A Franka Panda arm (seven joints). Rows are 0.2 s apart.
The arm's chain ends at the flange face. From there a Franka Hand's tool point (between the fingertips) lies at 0.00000 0.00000 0.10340 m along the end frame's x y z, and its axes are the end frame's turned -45 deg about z.
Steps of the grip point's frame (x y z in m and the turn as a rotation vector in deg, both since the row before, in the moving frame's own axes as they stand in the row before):
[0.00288 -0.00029 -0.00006 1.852 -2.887 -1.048]
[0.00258 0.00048 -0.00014 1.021 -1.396 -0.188]
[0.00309 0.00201 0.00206 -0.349 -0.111 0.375]
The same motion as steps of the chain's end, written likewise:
[0.00786 -0.00362 0.00013 -0.732 -3.351 -1.048]
[0.00525 -0.00197 -0.00009 -0.265 -1.709 -0.188]
[0.00330 -0.00135 0.00206 -0.325 0.168 0.375]

